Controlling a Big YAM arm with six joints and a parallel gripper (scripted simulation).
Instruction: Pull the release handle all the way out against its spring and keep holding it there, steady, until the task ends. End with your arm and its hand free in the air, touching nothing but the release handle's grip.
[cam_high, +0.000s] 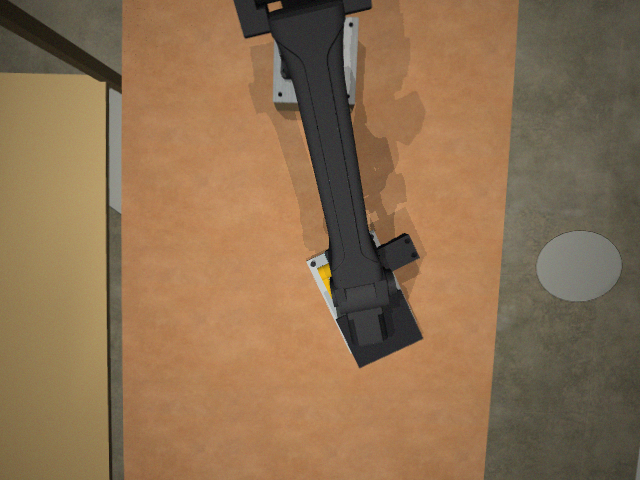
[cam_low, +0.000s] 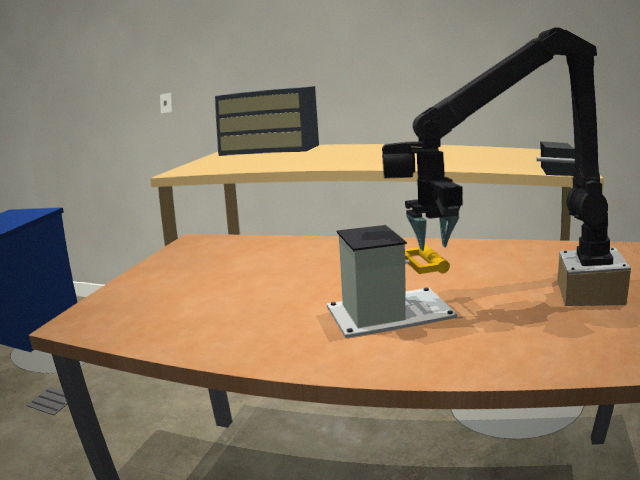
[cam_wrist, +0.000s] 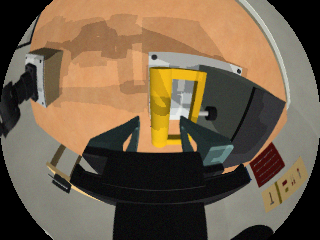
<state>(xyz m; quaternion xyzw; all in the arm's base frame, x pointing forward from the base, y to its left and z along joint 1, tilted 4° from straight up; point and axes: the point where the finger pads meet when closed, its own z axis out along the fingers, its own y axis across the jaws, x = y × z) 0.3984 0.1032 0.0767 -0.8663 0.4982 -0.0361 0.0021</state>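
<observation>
My gripper is now 50 mm short of the yellow release handle, 30 mm to the right of it and 30 mm above it.
</observation>
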